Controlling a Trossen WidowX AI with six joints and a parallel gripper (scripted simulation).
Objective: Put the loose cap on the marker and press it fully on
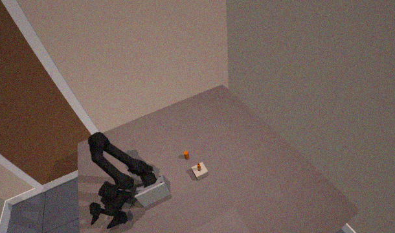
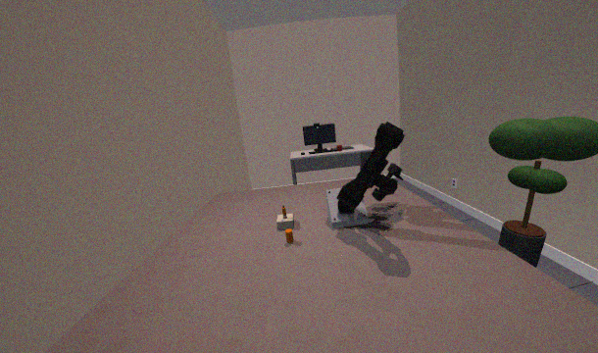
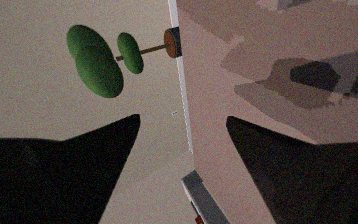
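Now: gripper tip 530 mm short of the orange cap, 260 mm to the right of it and 70 mm above it. Round my gripper tip: holder block (560 mm ahead, 130 mm to the left, 80 mm below).
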